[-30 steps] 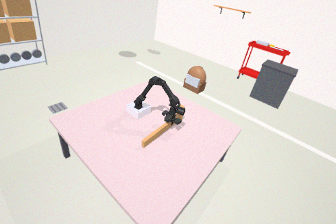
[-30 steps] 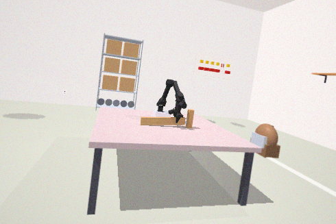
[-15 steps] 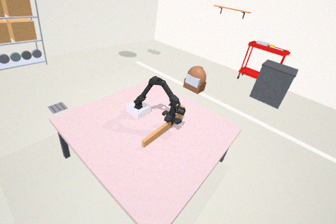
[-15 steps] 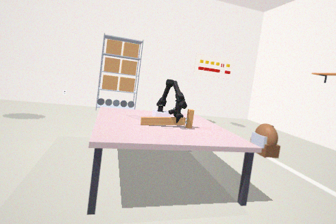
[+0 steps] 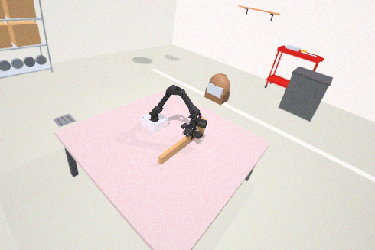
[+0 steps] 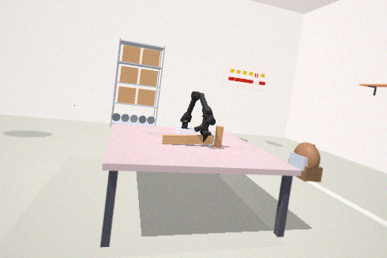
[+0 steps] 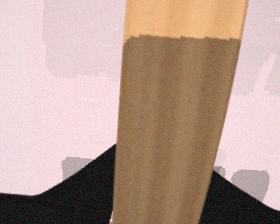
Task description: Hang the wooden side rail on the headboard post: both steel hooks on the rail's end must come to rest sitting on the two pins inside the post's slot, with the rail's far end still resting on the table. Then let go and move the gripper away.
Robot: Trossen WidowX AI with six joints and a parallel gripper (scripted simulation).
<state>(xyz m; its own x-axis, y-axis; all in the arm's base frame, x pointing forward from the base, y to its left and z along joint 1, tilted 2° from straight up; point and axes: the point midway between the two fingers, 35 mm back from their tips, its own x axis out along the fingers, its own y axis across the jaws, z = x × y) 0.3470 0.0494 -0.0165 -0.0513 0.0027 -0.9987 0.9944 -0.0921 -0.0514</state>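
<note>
Right now the wooden headboard post is 130 mm to the left of my gripper tip, 40 mm above it and 10 mm ahead of it.
</note>
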